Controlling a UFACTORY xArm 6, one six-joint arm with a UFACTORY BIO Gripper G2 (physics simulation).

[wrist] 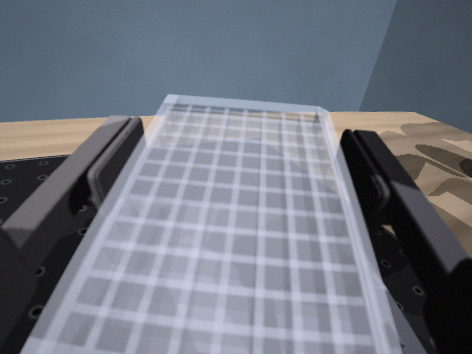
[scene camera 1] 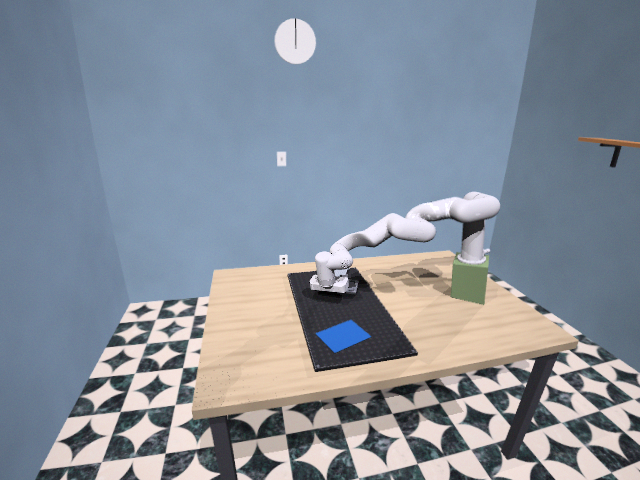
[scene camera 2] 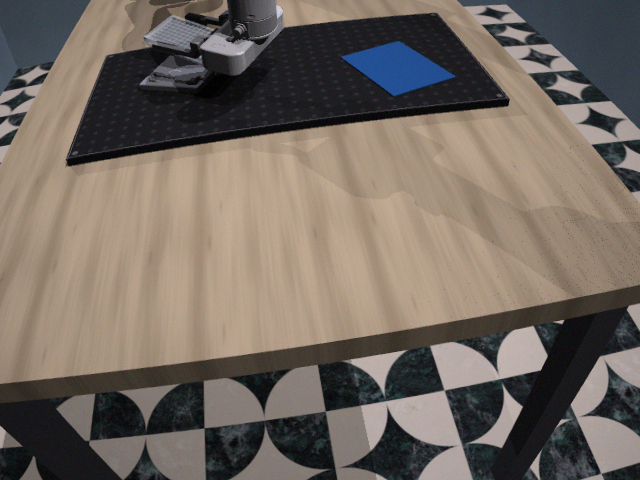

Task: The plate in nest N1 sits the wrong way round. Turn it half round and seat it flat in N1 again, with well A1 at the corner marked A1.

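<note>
The clear well plate (scene camera 2: pixel 177 33) (wrist: pixel 230 215) is between the two black fingers of my gripper (scene camera 2: pixel 195 34) (wrist: pixel 242 162), which is shut on its long sides. In scene camera 2's view the plate is up off the pegboard, above and toward the far side of the grey nest N1 (scene camera 2: pixel 162 82). The nest lies on the black board, partly in shadow and partly hidden by the gripper. In scene camera 1's view the wrist and gripper body cover much of the nest (scene camera 1: pixel 353 286). The A1 mark and well A1 are too small to make out.
The black pegboard (scene camera 1: pixel 382 338) (scene camera 2: pixel 289 111) lies on the wooden table (scene camera 1: pixel 248 330) (scene camera 2: pixel 258 232). A flat blue sheet (scene camera 1: pixel 343 335) (scene camera 2: pixel 398 68) lies at its other end. The arm's green base block (scene camera 1: pixel 469 279) stands at the table's right side.
</note>
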